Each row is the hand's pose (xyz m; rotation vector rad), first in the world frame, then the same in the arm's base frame.
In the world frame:
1: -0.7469 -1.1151 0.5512 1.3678 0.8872 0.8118
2: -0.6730 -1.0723 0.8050 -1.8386 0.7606 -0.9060
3: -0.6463 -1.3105 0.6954 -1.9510 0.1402 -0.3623
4: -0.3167 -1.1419 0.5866 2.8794 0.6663 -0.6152
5: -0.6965 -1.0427 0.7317 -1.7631 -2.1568 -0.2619
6: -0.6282 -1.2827 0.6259 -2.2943 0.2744 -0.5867
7: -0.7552 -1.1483 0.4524 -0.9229 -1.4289 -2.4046
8: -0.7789 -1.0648 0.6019 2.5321 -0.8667 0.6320
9: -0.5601 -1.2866 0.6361 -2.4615 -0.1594 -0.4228
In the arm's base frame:
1: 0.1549 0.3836 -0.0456 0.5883 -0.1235 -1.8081
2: 0.3462 0.2374 0.0715 0.5292 -1.4365 0.8565
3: 0.2209 0.4269 0.2051 1.0739 -1.9220 0.6528
4: -0.0186 0.1290 0.2579 0.8014 -2.1959 -1.3030
5: 0.2948 0.2499 0.0082 2.5055 -1.0197 -1.1175
6: 0.1532 0.4142 0.1708 0.8106 -1.7581 0.3204
7: 0.0696 0.4402 -0.0672 1.6849 0.4628 -0.1505
8: 0.2180 0.3523 -0.0797 -0.1826 -1.3872 -0.5009
9: 0.1298 0.3724 0.2204 1.0740 -1.8444 -0.0334

